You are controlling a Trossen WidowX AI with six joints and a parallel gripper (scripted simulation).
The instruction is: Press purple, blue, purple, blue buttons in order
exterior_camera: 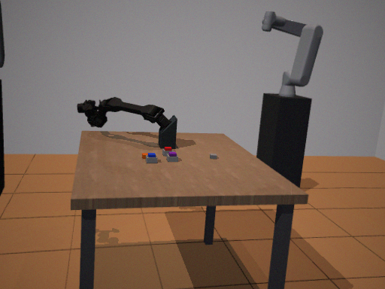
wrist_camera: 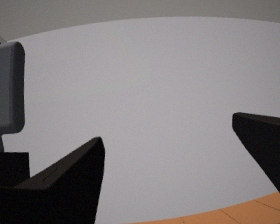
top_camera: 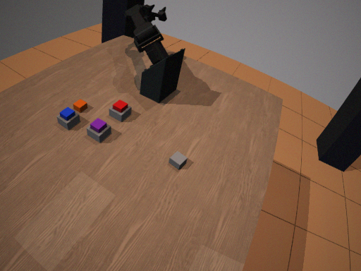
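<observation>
Now: gripper tip 91 cm short of the purple button, 32 cm to the right of it and 12 cm above it. The rest, counted from my gripper tip: red button 81 cm ahead, 32 cm to the left, 12 cm below; blue button 92 cm ahead, 22 cm to the left, 12 cm below; small orange block 85 cm ahead, 20 cm to the left, 14 cm below.
</observation>
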